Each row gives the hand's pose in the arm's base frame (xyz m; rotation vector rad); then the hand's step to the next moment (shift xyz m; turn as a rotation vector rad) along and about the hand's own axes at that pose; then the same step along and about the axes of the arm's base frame.
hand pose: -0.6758 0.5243 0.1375 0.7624 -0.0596 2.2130
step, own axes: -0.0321 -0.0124 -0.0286 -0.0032 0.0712 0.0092
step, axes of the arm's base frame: 0.0108 -0.0048 -0.0432 -0.0430 -0.0542 0.0195
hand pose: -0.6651 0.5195 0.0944 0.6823 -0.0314 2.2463
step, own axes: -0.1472 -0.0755 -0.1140 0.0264 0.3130 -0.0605
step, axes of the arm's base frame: 0.0812 -0.0204 -0.1826 -0.2583 -0.1877 0.0190
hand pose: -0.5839 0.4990 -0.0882 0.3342 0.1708 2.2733
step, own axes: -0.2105 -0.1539 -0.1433 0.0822 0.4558 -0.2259
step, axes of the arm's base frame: 0.2014 -0.0585 -0.2110 -0.4445 -0.2424 -0.0960
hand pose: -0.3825 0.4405 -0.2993 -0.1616 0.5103 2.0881
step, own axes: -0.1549 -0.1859 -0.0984 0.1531 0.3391 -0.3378
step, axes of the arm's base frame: 0.2311 -0.0756 -0.0955 -0.3950 -0.1796 -0.2535
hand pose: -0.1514 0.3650 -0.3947 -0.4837 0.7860 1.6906
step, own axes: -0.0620 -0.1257 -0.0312 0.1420 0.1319 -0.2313
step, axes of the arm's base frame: 0.1344 -0.0494 -0.0105 -0.1839 -0.0852 -0.2236
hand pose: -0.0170 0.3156 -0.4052 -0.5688 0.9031 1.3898
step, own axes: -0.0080 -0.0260 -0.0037 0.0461 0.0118 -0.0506
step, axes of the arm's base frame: 0.0251 -0.0111 0.0002 -0.0244 -0.0121 -0.0639
